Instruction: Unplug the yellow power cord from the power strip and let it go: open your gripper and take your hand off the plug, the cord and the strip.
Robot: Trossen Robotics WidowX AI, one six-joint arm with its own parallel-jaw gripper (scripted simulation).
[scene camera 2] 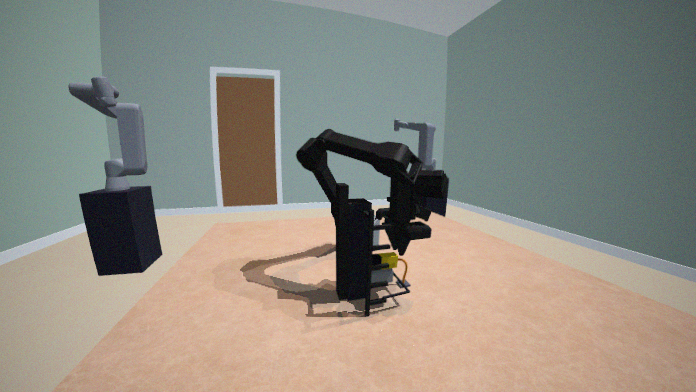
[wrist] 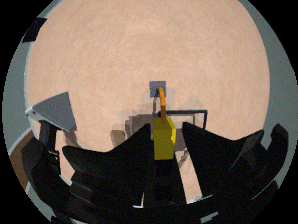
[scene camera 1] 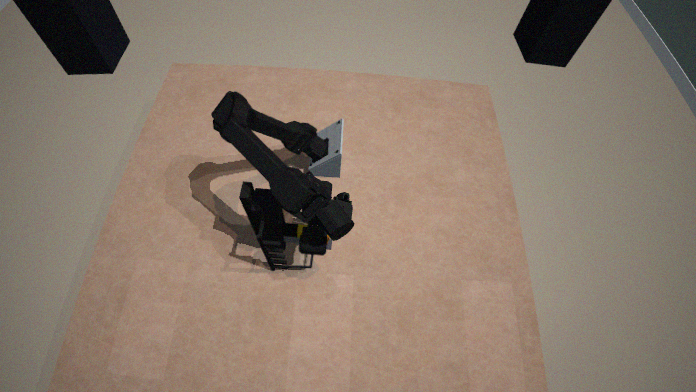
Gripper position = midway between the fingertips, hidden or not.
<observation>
I see my gripper [scene camera 2: 398,252] and a yellow plug [wrist: 164,134].
My gripper also shows in the wrist view [wrist: 166,126] and in scene camera 1 [scene camera 1: 317,230].
</observation>
